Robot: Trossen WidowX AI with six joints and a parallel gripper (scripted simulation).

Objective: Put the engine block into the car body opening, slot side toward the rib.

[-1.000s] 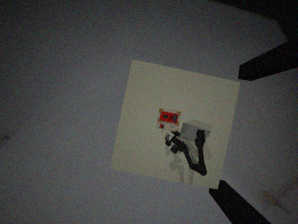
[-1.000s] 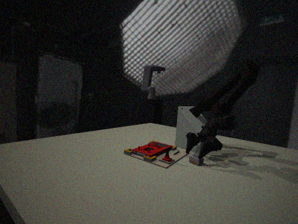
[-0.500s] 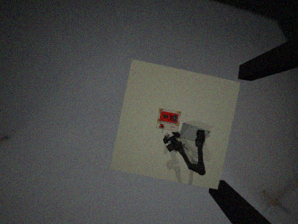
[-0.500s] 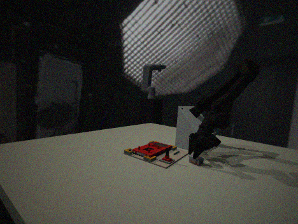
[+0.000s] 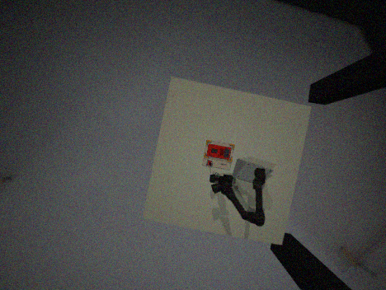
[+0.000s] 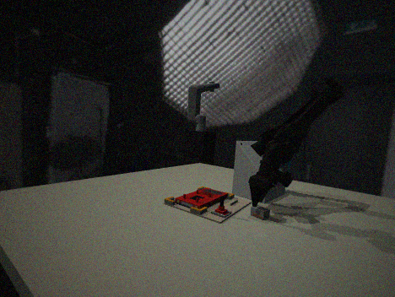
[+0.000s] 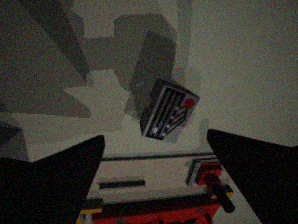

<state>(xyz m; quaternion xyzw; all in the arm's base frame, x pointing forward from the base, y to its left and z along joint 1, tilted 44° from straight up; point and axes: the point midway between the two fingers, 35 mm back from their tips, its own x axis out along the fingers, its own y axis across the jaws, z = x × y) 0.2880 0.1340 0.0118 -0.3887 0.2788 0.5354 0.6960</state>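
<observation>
My gripper tip is now 20 mm to the right of the engine block, 20 mm above it and 10 mm short of it.
</observation>
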